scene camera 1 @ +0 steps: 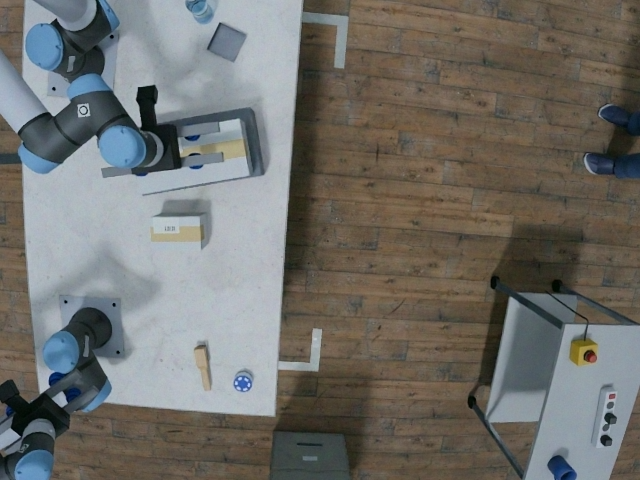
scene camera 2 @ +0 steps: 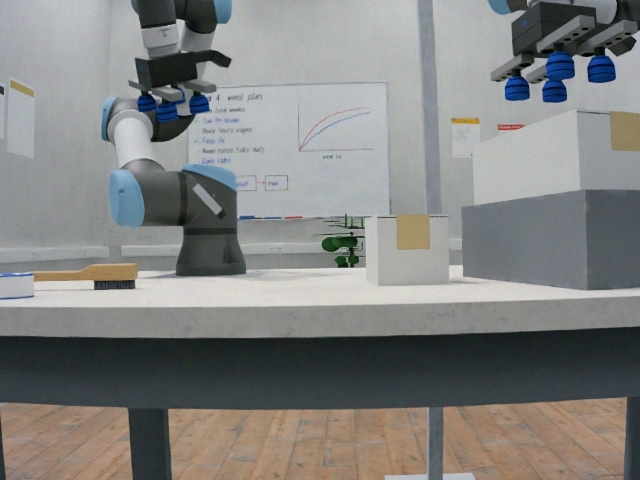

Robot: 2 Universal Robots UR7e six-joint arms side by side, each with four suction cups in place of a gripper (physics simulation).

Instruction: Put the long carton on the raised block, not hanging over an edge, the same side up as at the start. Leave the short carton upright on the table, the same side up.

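Frame: origin at the left arm's base, x ahead, y left, z up, level; centimetres.
Seen in the pictures: left hand at its tool point: [scene camera 2: 557, 89]; right hand at its tool point: [scene camera 2: 172, 110]; left arm's base at its link origin: [scene camera 1: 82, 63]; right arm's base at its link origin: [scene camera 1: 92, 327] [scene camera 2: 211, 274].
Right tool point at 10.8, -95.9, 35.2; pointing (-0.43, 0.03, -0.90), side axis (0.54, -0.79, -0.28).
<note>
Pixels of each thing's top centre, then the offset from my right tool point to it, as dx, dy, dz. "pt": a spot on its surface instead. Level surfaces: height alone.
- long carton at its top centre: [scene camera 2: 560, 131] [scene camera 1: 188, 157] +33.2, +70.6, -13.0
- raised grey block at its top centre: [scene camera 2: 569, 199] [scene camera 1: 194, 152] +32.1, +72.0, -23.2
- short carton at its top centre: [scene camera 2: 403, 216] [scene camera 1: 175, 233] +27.9, +46.8, -25.0
- table at its surface level: dz -35.2
- wooden brush at its top centre: [scene camera 2: 81, 264] [scene camera 1: 202, 371] +38.4, -1.6, -31.4
- round blue-and-white item at its top centre: [scene camera 2: 8, 274] [scene camera 1: 242, 384] +52.6, -5.1, -32.1
- grey square tray at its top centre: [scene camera 1: 226, 41] +35.3, +106.7, -33.2
- blue bottle at a spot on its surface: [scene camera 1: 200, 10] pt +28.8, +112.2, -23.8
The long carton [scene camera 1: 232, 166] [scene camera 2: 527, 160] lies flat on the raised grey block [scene camera 1: 254, 142] [scene camera 2: 524, 242], tape stripe up. Its lower long side in scene camera 1 is close to the block's edge; its left end is partly hidden by the gripper. My left gripper [scene camera 1: 166, 149] [scene camera 2: 558, 77] is open above the carton, with a gap below its blue cups. The short carton [scene camera 1: 177, 235] [scene camera 2: 413, 268] stands upright on the table, label and tape up, apart from the block. My right gripper [scene camera 1: 38, 410] [scene camera 2: 168, 104] is open and empty, high beyond the table's lower left corner in scene camera 1.
On the table [scene camera 1: 222, 294] [scene camera 2: 289, 294] are a wooden brush [scene camera 1: 202, 365] [scene camera 2: 111, 271], a round blue-and-white item [scene camera 1: 242, 381] [scene camera 2: 16, 285], a grey square tray [scene camera 1: 226, 42] and a blue bottle [scene camera 1: 200, 10]. A cart [scene camera 1: 578, 403] stands at the lower right in scene camera 1.
</note>
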